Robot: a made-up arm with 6 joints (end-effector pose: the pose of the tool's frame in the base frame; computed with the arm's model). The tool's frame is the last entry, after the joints.
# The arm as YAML. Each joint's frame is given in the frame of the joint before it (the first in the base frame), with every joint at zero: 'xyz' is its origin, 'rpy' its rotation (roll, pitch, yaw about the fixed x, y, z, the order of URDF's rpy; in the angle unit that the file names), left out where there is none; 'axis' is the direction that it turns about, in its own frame. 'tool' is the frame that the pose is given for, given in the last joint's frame.
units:
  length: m
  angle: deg
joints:
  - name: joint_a
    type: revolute
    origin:
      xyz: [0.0, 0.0, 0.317]
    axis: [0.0, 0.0, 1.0]
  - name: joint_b
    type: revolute
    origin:
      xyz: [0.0, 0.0, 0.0]
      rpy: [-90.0, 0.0, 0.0]
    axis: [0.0, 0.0, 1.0]
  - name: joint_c
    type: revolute
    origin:
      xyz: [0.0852, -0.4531, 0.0]
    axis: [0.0, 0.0, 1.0]
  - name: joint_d
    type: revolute
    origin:
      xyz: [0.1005, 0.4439, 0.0]
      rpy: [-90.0, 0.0, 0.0]
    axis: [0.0, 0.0, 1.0]
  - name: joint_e
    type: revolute
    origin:
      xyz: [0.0, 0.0, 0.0]
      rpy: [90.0, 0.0, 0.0]
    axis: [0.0, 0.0, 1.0]
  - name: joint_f
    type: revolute
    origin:
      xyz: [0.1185, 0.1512, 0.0]
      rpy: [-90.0, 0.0, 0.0]
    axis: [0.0, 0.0, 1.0]
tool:
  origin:
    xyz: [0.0, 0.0, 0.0]
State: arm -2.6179 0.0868 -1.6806 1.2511 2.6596 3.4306
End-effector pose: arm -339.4 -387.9 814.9 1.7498 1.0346 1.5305
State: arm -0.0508 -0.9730 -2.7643 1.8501 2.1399 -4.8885
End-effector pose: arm -702.5 219.8 939.1 -2.1110 -0.7837 -0.6016
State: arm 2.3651 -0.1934 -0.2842 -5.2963 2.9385 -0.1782
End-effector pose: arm -200.5 25.6 503.2 0.0592 0.7188 -1.9121
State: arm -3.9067 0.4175 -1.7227 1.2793 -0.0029 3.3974
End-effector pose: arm -549.3 685.3 670.5 0.8916 -1.9985 -1.5527
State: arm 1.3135 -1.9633 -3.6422 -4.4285 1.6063 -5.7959
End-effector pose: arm -319.3 -627.7 -301.8 1.4376 -1.5473 -1.7278
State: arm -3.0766 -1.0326 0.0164 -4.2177 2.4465 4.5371
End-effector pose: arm -86.7 -171.3 571.1 0.9811 -0.3298 2.0567
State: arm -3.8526 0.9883 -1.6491 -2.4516 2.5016 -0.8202
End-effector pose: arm -573.8 649.9 333.9 -0.0030 0.4324 1.0376
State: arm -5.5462 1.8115 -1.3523 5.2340 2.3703 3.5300
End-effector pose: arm 288.3 38.7 -251.0 0.7433 -0.1987 1.9355
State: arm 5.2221 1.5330 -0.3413 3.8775 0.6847 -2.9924
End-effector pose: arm -49.4 83.0 -82.4 1.7792 -1.9706 -0.9666
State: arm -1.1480 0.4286 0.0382 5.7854 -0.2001 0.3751
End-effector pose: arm 151.6 -166.9 83.0 -2.4963 1.4420 0.2595
